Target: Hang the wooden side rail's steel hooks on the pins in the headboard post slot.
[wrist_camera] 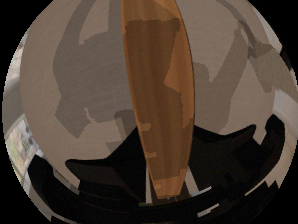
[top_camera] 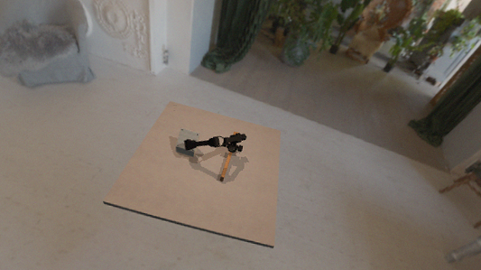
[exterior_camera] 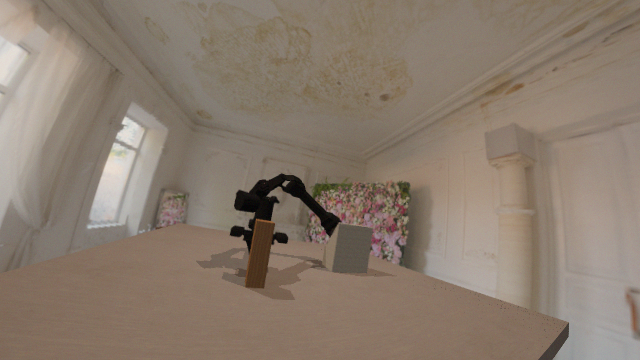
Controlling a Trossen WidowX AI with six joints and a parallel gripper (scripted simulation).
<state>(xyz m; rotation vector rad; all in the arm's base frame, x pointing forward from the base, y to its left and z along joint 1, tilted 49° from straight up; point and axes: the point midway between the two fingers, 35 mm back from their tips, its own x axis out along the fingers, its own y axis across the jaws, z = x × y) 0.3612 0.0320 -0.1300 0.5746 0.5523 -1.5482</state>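
Right now my gripper tip is 11 cm to the right of the wooden headboard post and 5 cm below it.
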